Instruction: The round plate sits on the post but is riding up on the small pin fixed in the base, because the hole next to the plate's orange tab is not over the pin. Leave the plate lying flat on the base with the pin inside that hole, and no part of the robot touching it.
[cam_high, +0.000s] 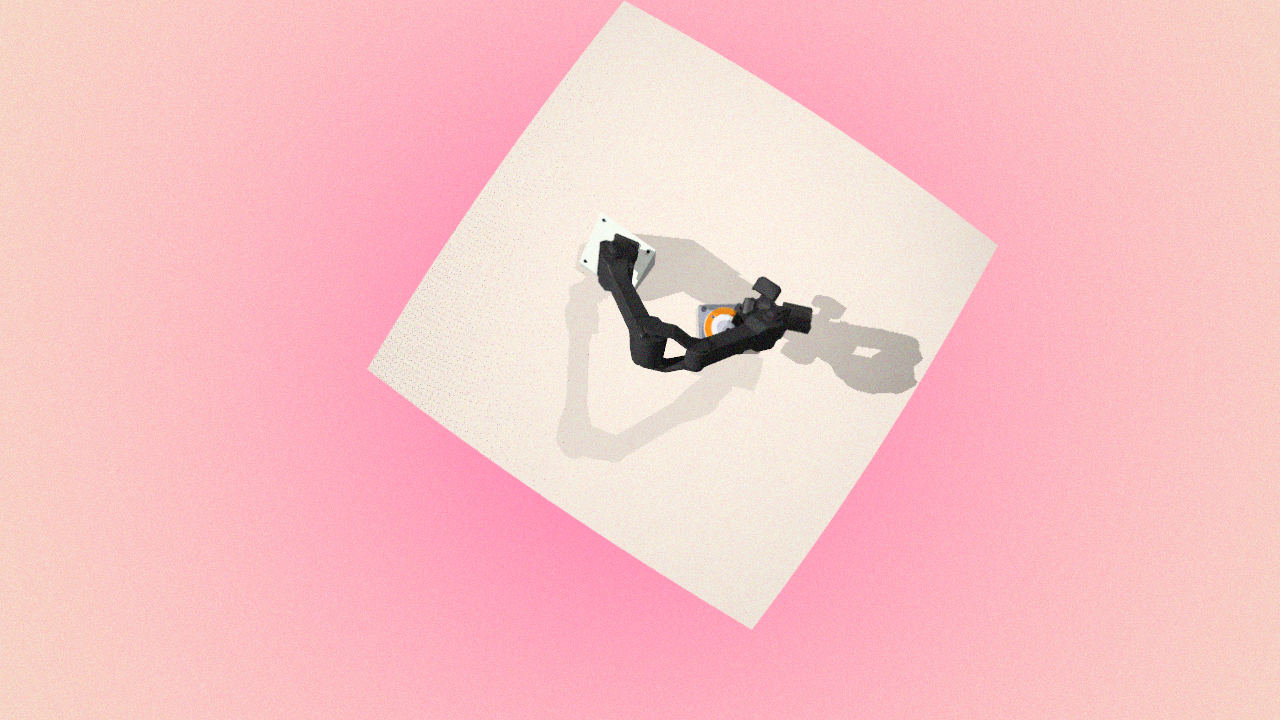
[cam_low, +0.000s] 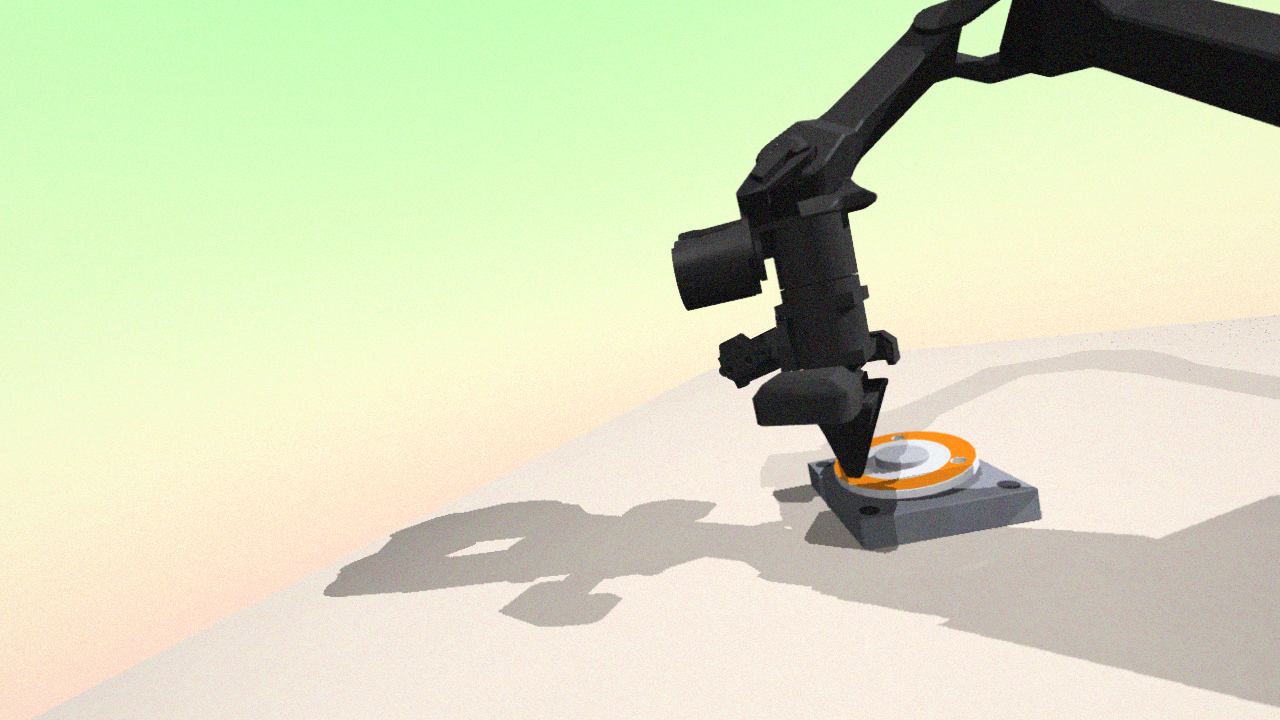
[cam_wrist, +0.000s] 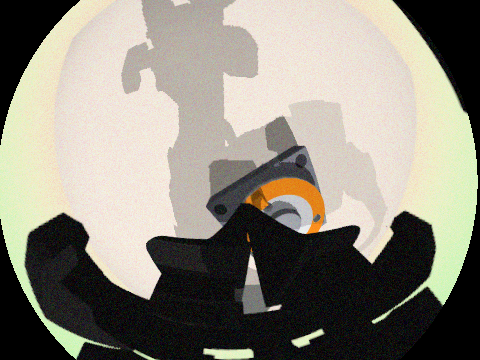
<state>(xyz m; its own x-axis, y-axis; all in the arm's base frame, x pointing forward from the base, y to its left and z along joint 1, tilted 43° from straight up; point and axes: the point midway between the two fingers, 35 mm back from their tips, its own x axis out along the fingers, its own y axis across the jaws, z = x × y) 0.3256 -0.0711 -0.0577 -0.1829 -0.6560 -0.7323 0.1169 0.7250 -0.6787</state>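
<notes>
Right now my gripper tip is 10 mm past the round plate and 30 mm to the left of it. From my gripper tip the other things lie so: square grey base (30 mm behind, 40 mm to the right, 20 mm below).
</notes>
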